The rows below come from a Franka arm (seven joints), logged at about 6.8 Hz.
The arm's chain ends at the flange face. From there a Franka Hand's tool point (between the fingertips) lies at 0.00 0.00 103.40 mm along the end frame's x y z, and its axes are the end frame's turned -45 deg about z.
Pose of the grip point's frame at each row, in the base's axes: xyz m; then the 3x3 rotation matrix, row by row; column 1 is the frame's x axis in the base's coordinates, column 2 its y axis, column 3 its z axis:
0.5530 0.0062 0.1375; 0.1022 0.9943 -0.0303; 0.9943 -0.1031 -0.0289; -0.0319 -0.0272 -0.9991
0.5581 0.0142 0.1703; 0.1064 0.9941 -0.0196; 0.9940 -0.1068 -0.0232; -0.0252 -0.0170 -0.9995
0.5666 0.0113 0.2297; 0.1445 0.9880 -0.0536; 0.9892 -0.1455 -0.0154; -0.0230 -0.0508 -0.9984
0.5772 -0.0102 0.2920; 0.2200 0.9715 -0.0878; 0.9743 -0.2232 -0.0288; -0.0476 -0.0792 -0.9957
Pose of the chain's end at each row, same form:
0.5561 0.0092 0.2408; 0.7753 0.6308 -0.0303; 0.6302 -0.7760 -0.0289; -0.0418 0.0033 -0.9991
0.5601 0.0166 0.2736; 0.7782 0.6277 -0.0196; 0.6273 -0.7784 -0.0232; -0.0298 0.0058 -0.9995
0.5721 0.0129 0.3329; 0.8008 0.5964 -0.0536; 0.5966 -0.8024 -0.0154; -0.0522 -0.0197 -0.9984
0.5863 -0.0072 0.3950; 0.8425 0.5314 -0.0878; 0.5311 -0.8468 -0.0288; -0.0897 -0.0223 -0.9957

